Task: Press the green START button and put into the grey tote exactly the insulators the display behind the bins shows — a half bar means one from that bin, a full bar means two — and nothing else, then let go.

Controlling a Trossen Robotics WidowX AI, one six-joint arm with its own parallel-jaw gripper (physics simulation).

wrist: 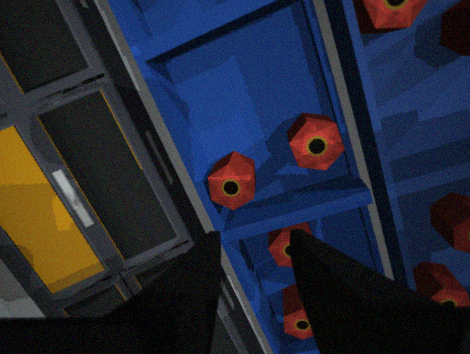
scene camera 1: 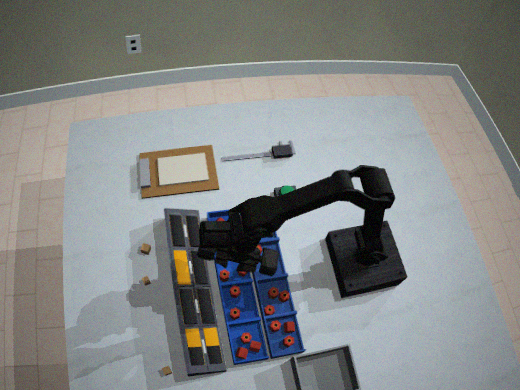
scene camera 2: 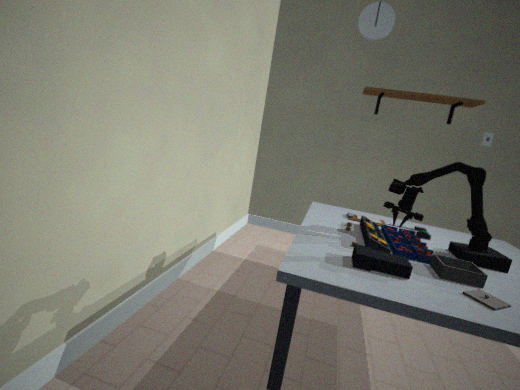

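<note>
My gripper point(scene camera 2: 398, 225) point(wrist: 255, 241) is partly open and empty, above the blue bins point(scene camera 1: 247, 305) point(wrist: 215, 110); in scene camera 1 its fingertips are hidden. In the wrist view, red insulators point(wrist: 232, 181) point(wrist: 316, 142) stand in one bin ahead of the fingers, and another insulator point(wrist: 285, 245) shows in the adjoining bin, partly behind the right finger. The display point(scene camera 1: 170, 217) point(wrist: 25, 107) shows a full bar at left in its second row and two half bars in the bottom row. The green button point(scene camera 1: 287, 190) is partly behind the arm. The grey tote point(scene camera 1: 354, 370) point(scene camera 2: 457, 270) shows partly; no insulator is visible in it.
A clipboard point(scene camera 1: 215, 175) and a caliper point(scene camera 1: 282, 150) lie beyond the bins. Small brown blocks point(scene camera 1: 145, 248) point(scene camera 1: 166, 370) lie left of the display. A black box point(scene camera 2: 381, 261) stands near the display, and a flat plate point(scene camera 2: 486, 299) lies near the table edge.
</note>
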